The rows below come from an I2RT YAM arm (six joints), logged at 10 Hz.
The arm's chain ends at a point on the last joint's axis. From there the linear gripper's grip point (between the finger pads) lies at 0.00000 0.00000 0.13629 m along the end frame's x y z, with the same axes.
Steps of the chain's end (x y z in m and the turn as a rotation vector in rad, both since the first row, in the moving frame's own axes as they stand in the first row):
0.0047, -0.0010, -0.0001, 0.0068, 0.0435, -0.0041
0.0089, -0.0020, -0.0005, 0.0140, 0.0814, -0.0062
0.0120, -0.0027, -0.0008, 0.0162, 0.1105, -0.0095
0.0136, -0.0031, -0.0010, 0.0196, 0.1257, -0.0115
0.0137, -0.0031, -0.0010, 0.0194, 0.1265, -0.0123
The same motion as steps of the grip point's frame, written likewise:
0.0106, -0.0019, -0.0002, 0.0068, 0.0435, -0.0041
0.0200, -0.0039, -0.0010, 0.0140, 0.0814, -0.0062
0.0270, -0.0050, -0.0016, 0.0162, 0.1105, -0.0095
0.0307, -0.0059, -0.0021, 0.0196, 0.1257, -0.0115
0.0309, -0.0058, -0.0021, 0.0194, 0.1265, -0.0123

